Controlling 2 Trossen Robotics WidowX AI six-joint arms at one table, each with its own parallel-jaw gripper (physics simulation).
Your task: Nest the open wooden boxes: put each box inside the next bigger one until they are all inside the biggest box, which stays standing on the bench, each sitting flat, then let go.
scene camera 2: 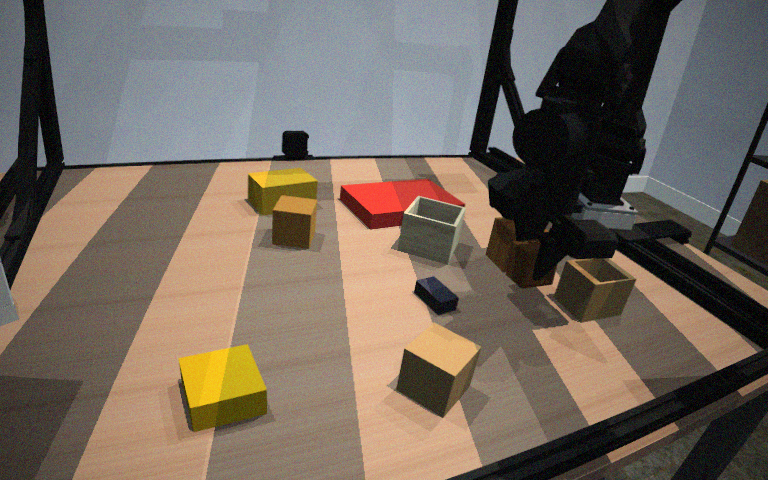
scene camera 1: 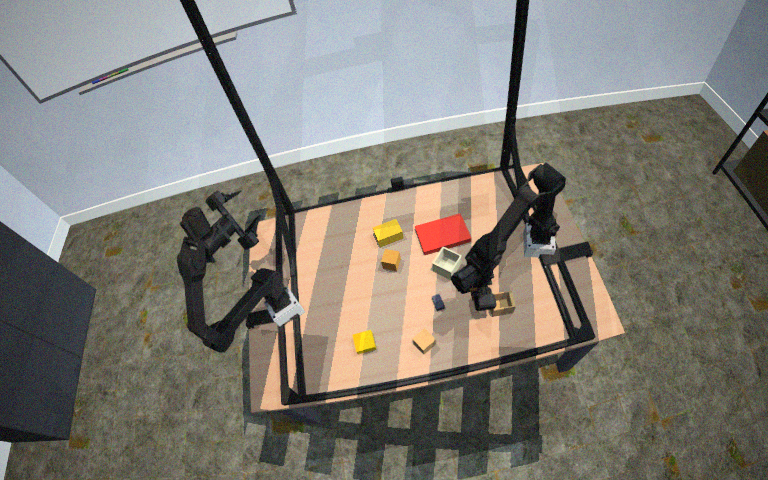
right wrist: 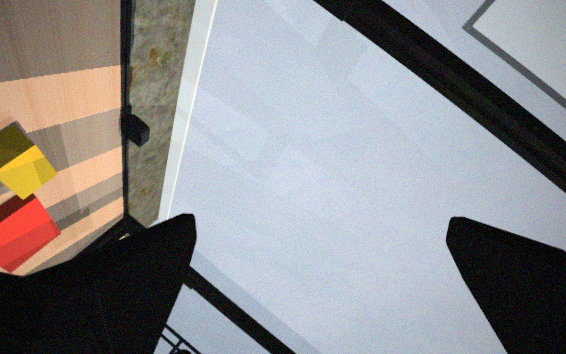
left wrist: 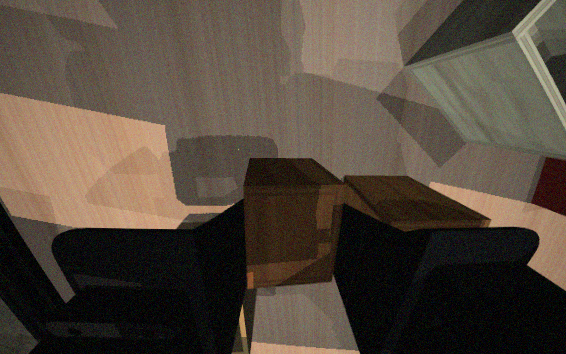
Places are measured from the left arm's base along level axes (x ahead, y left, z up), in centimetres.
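Pixels of known places: left gripper, fingertip midpoint: (scene camera 2: 528,272) (scene camera 1: 478,292) (left wrist: 287,199); right gripper, fingertip midpoint: (scene camera 1: 250,203) (right wrist: 322,228); left arm's base at its link origin: (scene camera 2: 599,196) (scene camera 1: 540,235); right arm's base at its link origin: (scene camera 1: 280,302).
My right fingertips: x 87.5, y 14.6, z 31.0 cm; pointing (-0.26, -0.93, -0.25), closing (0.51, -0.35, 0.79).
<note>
For each thing: its top centre in the pictures, then the offset to it from my right fingertips.
- pale grey-green open box at its top centre: (scene camera 2: 435,210) (scene camera 1: 447,259) dx -56.0, dy -3.7, dz -31.4 cm
- olive-tan open box at its top centre: (scene camera 2: 601,269) (scene camera 1: 502,300) dx -74.5, dy +9.7, dz -31.6 cm
- small brown box at its top centre: (left wrist: 288,246) (scene camera 2: 538,245) dx -66.9, dy +6.4, dz -30.5 cm
- red slab at its top centre: (scene camera 2: 403,194) (right wrist: 22,238) (scene camera 1: 442,232) dx -53.7, dy -16.3, dz -34.6 cm
- orange-brown cube at its top centre: (scene camera 2: 295,204) (scene camera 1: 390,256) dx -37.0, dy -3.7, dz -32.1 cm
- dark block at its top centre: (scene camera 2: 437,288) (scene camera 1: 438,301) dx -54.2, dy +9.7, dz -35.4 cm
- tan cube at its top centre: (scene camera 2: 443,347) (scene camera 1: 423,338) dx -51.3, dy +23.9, dz -32.1 cm
A pale grey-green open box (scene camera 1: 447,262) (scene camera 2: 428,234) (left wrist: 472,87) stands upright on the bench. An olive-tan open box (scene camera 1: 503,305) (scene camera 2: 594,294) stands upright right of the left gripper in both scene views. My left gripper (scene camera 2: 538,246) (left wrist: 287,199) is shut on a small brown box (scene camera 2: 522,267) (left wrist: 285,215), held above the bench; its opening is hidden. Another brown box (scene camera 2: 498,243) (left wrist: 415,200) is beside and behind it, partly covered, its opening hidden too. My right gripper (scene camera 1: 248,206) (right wrist: 322,228) is open and empty, off the bench's left side.
A red slab (scene camera 1: 442,233) (scene camera 2: 385,200) lies behind the grey-green box. A yellow block (scene camera 1: 387,232) (scene camera 2: 283,189) and an orange-brown cube (scene camera 1: 390,259) (scene camera 2: 294,221) stand left. A dark block (scene camera 1: 437,302) (scene camera 2: 436,294), tan cube (scene camera 1: 423,341) (scene camera 2: 438,362) and yellow block (scene camera 1: 364,341) (scene camera 2: 223,379) lie nearer the front.
</note>
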